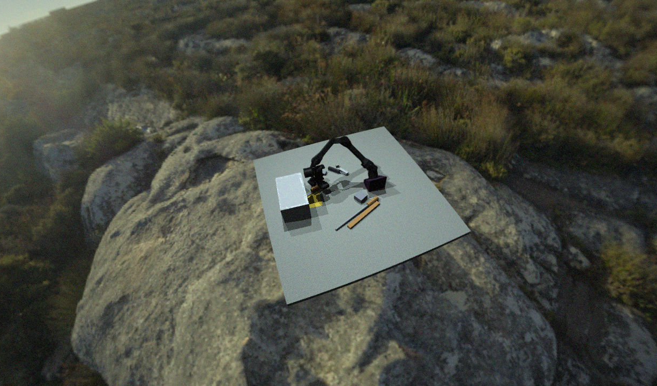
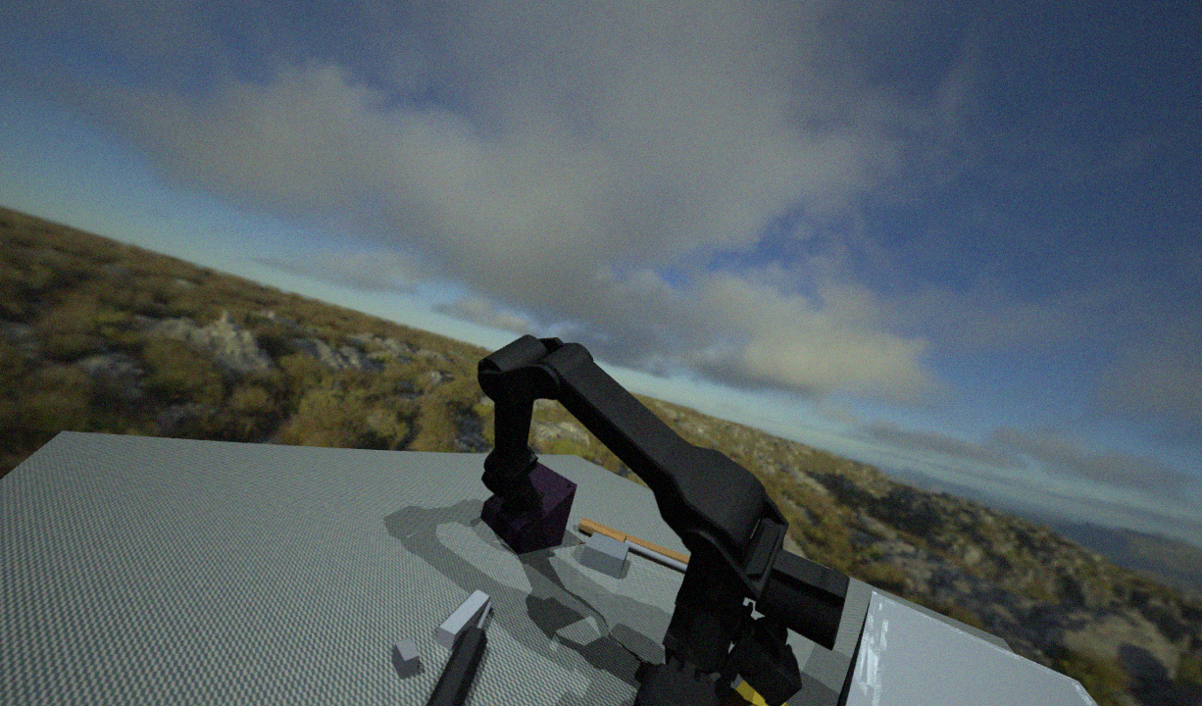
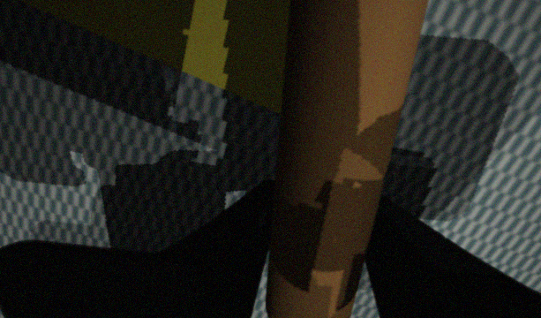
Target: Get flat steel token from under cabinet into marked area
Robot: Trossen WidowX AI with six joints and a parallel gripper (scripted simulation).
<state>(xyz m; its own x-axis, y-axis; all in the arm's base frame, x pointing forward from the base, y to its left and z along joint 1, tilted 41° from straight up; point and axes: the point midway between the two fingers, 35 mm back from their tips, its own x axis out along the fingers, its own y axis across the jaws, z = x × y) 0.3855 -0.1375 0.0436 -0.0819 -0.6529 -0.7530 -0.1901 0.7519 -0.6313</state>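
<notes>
The grey bar lies 24 cm behind my gripper tip and 8 cm to the right of it. The rest, counted from my gripper tip: grey block (23 cm behind, 22 cm to the left, 1 cm above); small grey cube (22 cm behind, 16 cm to the right); wooden stick (36 cm to the left, 19 cm behind).
</notes>
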